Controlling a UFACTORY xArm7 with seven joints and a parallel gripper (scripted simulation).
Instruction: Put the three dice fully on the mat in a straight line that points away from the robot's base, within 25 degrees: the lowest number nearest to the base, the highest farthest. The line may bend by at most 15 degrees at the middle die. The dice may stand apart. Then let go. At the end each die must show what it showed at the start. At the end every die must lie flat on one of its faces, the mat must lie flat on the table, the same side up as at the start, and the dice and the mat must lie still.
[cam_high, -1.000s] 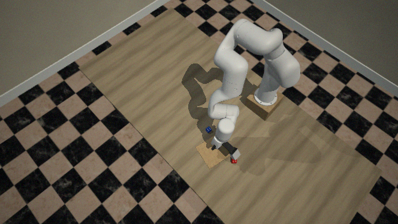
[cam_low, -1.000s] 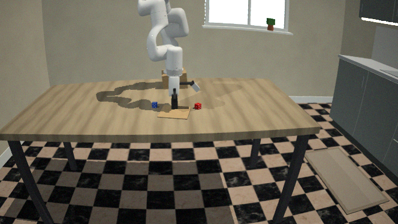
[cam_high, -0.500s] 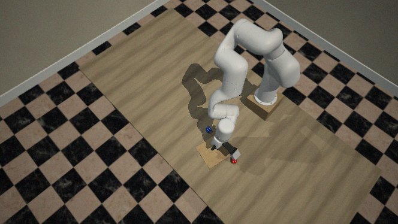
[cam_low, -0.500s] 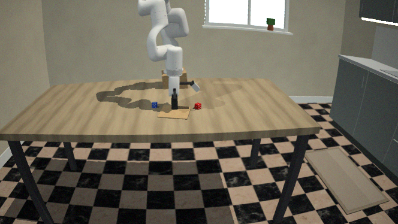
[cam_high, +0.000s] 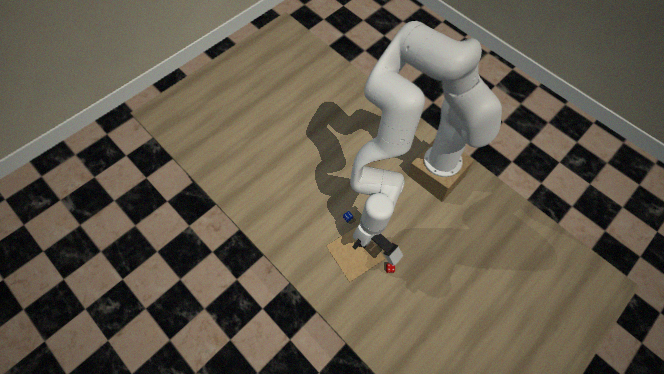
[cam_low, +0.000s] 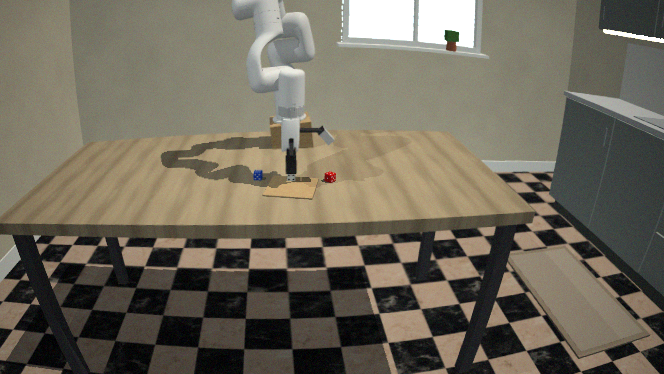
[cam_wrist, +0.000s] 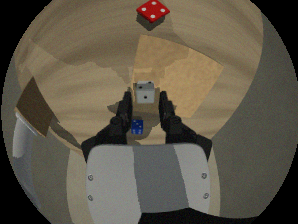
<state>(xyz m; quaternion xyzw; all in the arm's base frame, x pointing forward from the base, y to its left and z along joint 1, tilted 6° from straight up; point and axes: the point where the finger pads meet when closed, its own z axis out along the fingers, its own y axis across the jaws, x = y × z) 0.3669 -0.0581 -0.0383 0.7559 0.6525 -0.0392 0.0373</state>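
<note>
Now: hand 40 mm above the white die. Also, from my hand: blue die (30 mm behind, 100 mm to the right, 40 mm below); then red die (20 mm ahead, 110 mm to the left, 40 mm below); then tan mat (50 mm ahead, 10 mm to the right, 50 mm below).
</note>
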